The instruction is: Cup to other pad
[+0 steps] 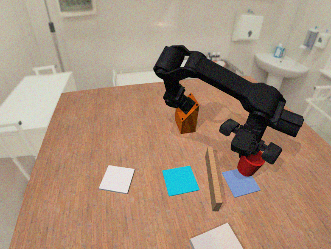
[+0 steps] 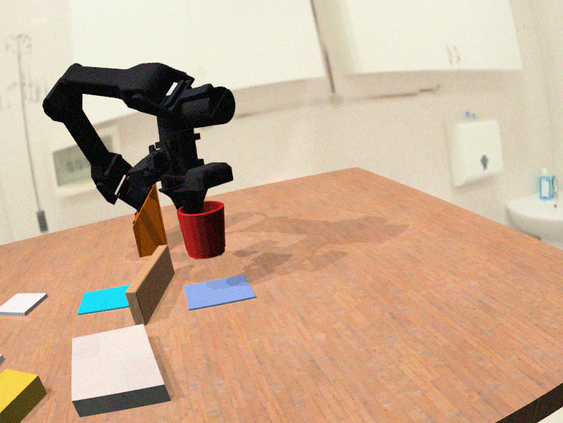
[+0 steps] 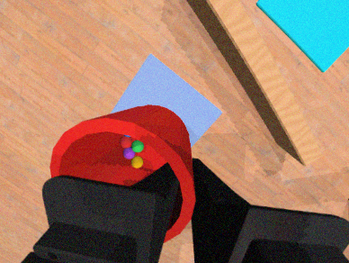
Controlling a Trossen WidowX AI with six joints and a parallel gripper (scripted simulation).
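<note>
Right now my gripper tip is 6 cm past the cyan pad, 19 cm to the left of it and 11 cm above it. From my gripper tip the other things lie so: white box 23 cm ahead, 18 cm to the right, 9 cm below; wooden bar 1 cm behind, 9 cm to the right, 8 cm below; red cup 3 cm ahead, 1 cm to the left.
</note>
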